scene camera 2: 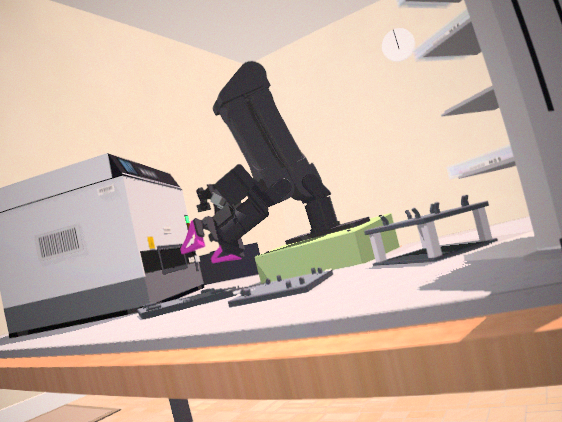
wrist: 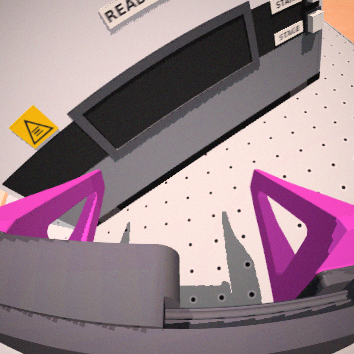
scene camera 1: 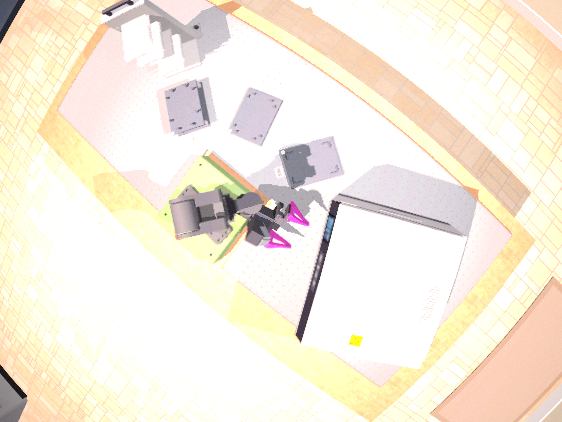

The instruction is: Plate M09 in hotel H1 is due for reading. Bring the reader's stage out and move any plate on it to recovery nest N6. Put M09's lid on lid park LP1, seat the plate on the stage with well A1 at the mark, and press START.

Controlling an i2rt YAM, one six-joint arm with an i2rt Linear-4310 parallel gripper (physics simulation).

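Places are measured from the arm's base along level axes (x ahead, y up, z right), in centimetres.
Where they show: gripper, between the fingertips: (scene camera 2: pixel 197 256) (wrist: pixel 176 177) (scene camera 1: pixel 299 235); arm's base, origin of its link: (scene camera 2: pixel 327 233).
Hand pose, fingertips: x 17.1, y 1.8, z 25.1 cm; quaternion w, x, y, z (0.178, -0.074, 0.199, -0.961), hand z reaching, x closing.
Note:
Each offset is from my fingertips to the top centre of the thing. "spot": to the spot under its first point.
My gripper (scene camera 1: pixel 299 235) (scene camera 2: pixel 198 256) (wrist: pixel 176 177) is open and empty, its magenta fingers spread above the table in front of the reader {dx +9.6, dy +25.6, dz +24.1 cm} (scene camera 1: pixel 385 280) (scene camera 2: pixel 70 240) (wrist: pixel 50 55). The reader's dark framed door {dx +0.4, dy +3.5, dz +8.6 cm} (wrist: pixel 175 80) looks closed; no stage shows outside it. The STAGE label {spot: dx -10.6, dy -0.4, dz +14.9 cm} (wrist: pixel 289 33) sits beside a pale button {dx -13.7, dy +0.6, dz +16.7 cm} (wrist: pixel 315 21) at the upper right of the wrist view, with the START label {spot: dx -10.5, dy +2.6, dz +14.8 cm} (wrist: pixel 286 4) above, partly cut off. The hotel (scene camera 1: pixel 170 22) (scene camera 2: pixel 520 125) holds plates on its shelves, including a lidded-looking plate {dx +12.2, dy +2.5, dz -71.2 cm} (scene camera 2: pixel 482 162) whose mark is hard to read.
A raised stand (scene camera 1: pixel 186 107) (scene camera 2: pixel 430 220), a flat pegged holder {dx +15.0, dy -6.8, dz -35.9 cm} (scene camera 1: pixel 256 116) (scene camera 2: pixel 280 290) and another flat holder {dx +16.7, dy -7.0, dz -12.8 cm} (scene camera 1: pixel 325 157) (scene camera 2: pixel 185 302) bear no plates. I cannot tell which is N6 or LP1. The arm stands on a green block (scene camera 1: pixel 200 175) (scene camera 2: pixel 320 250).

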